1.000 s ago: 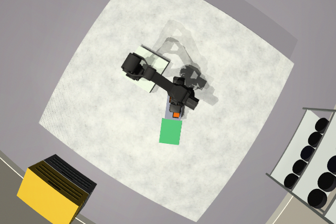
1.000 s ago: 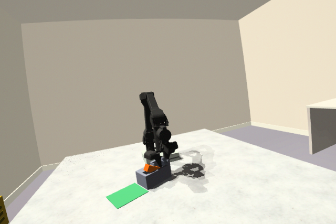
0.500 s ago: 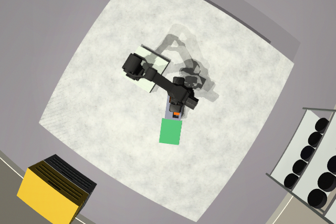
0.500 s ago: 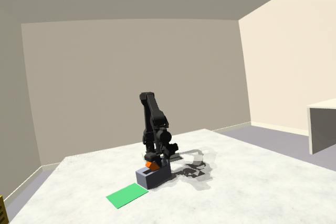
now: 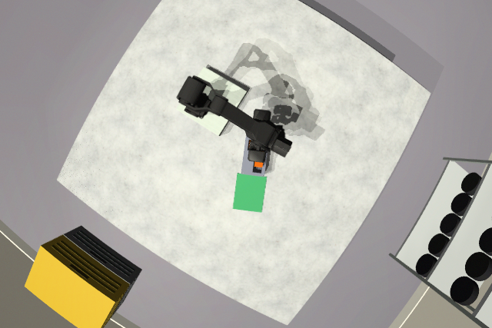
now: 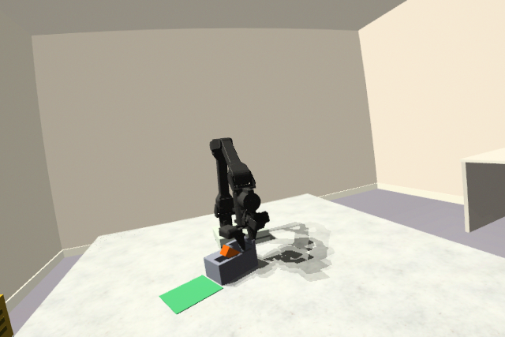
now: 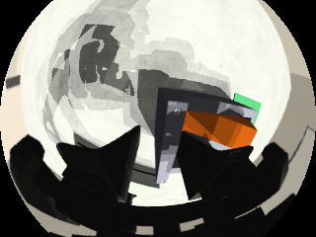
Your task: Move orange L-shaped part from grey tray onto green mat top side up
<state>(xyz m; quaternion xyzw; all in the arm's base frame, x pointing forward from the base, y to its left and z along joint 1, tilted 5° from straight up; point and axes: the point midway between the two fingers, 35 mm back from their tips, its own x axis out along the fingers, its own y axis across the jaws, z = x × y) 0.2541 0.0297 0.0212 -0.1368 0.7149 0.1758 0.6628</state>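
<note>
My gripper tip is now 20 mm short of the orange L-shaped part, 50 mm to the left of it and 10 mm above it. Round my gripper tip: green mat 100 mm ahead, 210 mm to the right, 60 mm below.
</note>
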